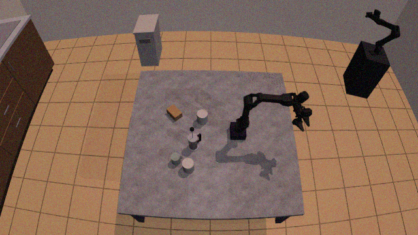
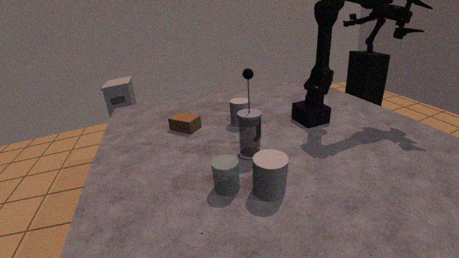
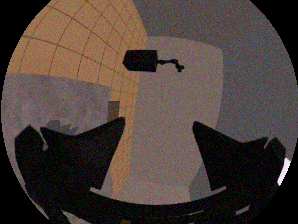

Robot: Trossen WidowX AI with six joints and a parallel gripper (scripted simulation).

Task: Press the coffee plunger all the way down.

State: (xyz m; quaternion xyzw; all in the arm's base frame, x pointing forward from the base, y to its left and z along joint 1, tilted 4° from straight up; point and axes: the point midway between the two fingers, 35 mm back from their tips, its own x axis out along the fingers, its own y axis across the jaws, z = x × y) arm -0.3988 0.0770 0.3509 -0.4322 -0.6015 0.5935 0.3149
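My gripper tip is 700 mm short of the coffee press, 290 mm above it and 20 mm to the right of it. Round my gripper tip: orange box 920 mm ahead, 390 mm below, 210 mm to the right; then pale green cup 800 mm ahead, 380 mm below, 180 mm to the left.
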